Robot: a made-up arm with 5 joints.
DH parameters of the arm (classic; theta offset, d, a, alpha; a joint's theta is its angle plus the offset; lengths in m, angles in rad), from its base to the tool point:
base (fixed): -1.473 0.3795 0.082 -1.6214
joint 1: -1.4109 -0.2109 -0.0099 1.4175
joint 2: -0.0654 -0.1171 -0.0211 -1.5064
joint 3: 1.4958 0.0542 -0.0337 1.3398
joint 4: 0 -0.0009 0.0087 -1.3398
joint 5: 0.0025 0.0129 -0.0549 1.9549
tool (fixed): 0.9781 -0.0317 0 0
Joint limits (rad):
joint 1: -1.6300..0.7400
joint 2: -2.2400..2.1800
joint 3: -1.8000..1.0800
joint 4: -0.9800..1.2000
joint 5: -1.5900..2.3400
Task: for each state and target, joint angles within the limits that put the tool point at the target. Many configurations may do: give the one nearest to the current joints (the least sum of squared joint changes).
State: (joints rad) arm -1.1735 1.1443 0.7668 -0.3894 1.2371
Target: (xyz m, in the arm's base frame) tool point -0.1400 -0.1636 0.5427
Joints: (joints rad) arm -1.6300 0.9912 1.0621 -0.5823 2.0263
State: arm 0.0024 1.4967 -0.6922 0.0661 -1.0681
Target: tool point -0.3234 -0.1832 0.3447
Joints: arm -0.1482 1.9287 -0.3682 0.2836 -0.7557
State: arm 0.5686 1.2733 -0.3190 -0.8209 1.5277
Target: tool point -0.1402 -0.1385 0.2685
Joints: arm 0.5341 1.1014 0.4227 -0.9760 1.6204
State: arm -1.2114 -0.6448 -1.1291 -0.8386 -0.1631
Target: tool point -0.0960 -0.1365 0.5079
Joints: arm -1.0240 -0.9625 -0.7681 -0.9756 0.1487
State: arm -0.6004 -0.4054 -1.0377 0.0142 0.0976
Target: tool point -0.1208 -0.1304 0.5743
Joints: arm -1.3103 -1.0828 -1.7497 -0.2045 -0.3583
